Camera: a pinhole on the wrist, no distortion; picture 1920 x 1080 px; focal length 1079.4 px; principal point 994.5 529.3 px. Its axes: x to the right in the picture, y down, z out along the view. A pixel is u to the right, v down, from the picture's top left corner.
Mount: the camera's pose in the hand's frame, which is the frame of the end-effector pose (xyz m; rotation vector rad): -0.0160 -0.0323 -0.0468 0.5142 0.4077 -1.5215
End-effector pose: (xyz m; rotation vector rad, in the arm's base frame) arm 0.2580 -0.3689 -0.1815 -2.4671 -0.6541 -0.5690
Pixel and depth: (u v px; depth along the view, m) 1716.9 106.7 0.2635
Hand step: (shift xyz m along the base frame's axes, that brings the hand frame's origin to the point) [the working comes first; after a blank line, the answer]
In the camera's frame: 0.1764 -0.1032 0.2635

-0.2656 0.2365 0.0006
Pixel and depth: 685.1 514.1 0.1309
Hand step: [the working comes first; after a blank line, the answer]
In the camera's frame: -0.0375 -0.0018 0.1309

-0.0407 0.0936 -0.0503
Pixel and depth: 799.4 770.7 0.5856
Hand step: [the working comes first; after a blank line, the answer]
In the camera's frame: -0.1058 0.1310 0.5856

0.0405 0.5193 -0.2535
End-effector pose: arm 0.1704 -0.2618 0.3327 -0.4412 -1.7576 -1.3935
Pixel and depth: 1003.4 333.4 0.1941
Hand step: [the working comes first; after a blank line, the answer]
In the camera's frame: 0.0016 -0.0352 0.1941

-0.1043 0.0706 -0.1424
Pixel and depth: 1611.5 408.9 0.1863
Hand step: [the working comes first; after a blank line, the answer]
In the camera's frame: 0.1065 -0.0208 0.1863

-0.1485 -0.0186 -0.1792
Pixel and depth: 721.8 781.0 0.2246
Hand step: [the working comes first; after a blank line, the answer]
In the camera's frame: -0.0567 0.0524 0.2246

-0.1577 0.1205 -0.0608
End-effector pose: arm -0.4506 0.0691 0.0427 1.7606 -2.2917 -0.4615
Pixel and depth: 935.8 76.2 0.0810
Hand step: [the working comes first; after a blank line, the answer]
In the camera's frame: -0.0044 -0.0340 0.0810

0.0725 0.0385 -0.0452
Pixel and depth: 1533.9 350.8 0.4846
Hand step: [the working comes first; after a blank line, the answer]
In the camera's frame: 0.2422 -0.0801 0.4846

0.4051 0.0255 -0.3843
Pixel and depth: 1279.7 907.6 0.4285
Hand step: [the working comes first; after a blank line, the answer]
In the camera's frame: 0.1132 0.1502 0.4285

0.2107 -0.1614 -0.3760
